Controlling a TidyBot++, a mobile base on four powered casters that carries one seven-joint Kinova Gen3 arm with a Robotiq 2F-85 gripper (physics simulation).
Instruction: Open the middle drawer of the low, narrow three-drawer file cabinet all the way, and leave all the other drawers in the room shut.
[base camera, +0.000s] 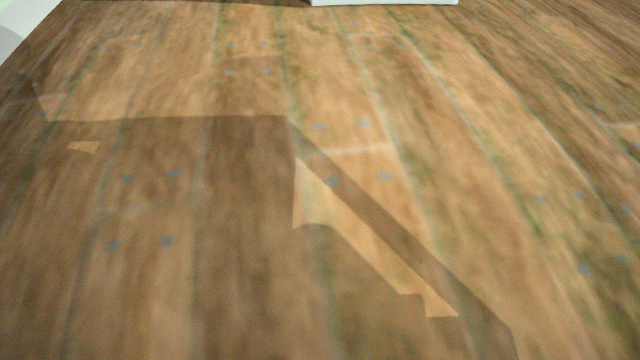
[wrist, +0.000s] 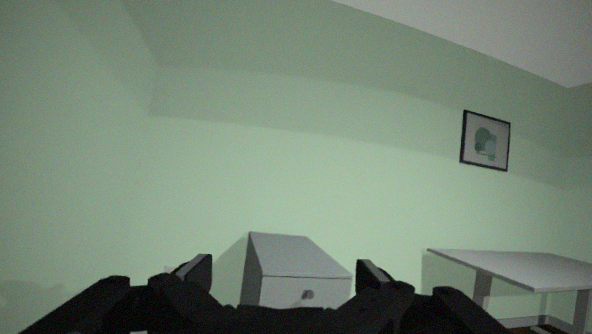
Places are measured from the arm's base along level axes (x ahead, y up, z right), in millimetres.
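Pixels of known places: gripper, between the fingertips: (wrist: 284, 273).
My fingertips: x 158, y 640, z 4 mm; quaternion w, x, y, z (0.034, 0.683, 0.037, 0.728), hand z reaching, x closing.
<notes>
Behind a point stands the place of what it marks.
A low grey-white cabinet (wrist: 290, 256) @[x 1211, y 340, z 115 mm] stands against the green wall, at the bottom middle of the wrist view. Its top and the upper part of its front show, with a round knob (wrist: 308, 294) @[x 980, y 270, z 180 mm] on the top drawer. The middle and bottom drawers are hidden behind the gripper body. In the base camera view the white bottom edge of a cabinet (base camera: 385, 2) @[x 1028, y -392, z 170 mm] shows at the top. My gripper (wrist: 284, 273) @[x 158, y 640, z 4 mm] is open and empty. The cabinet shows between its fingers, farther off.
A white table (wrist: 520, 265) @[x 1514, y 323, z 1726 mm] stands to the right of the cabinet. A framed picture (wrist: 485, 141) @[x 1944, y 1244, z 1723 mm] hangs on the green wall (wrist: 300, 175) @[x 1733, y 735, z 160 mm]. In the base camera view a white baseboard (base camera: 25, 22) @[x 941, y -367, z -724 mm] runs at the upper left, and shadows lie on the wooden floor (base camera: 475, 200) @[x 401, y -397, z 196 mm].
</notes>
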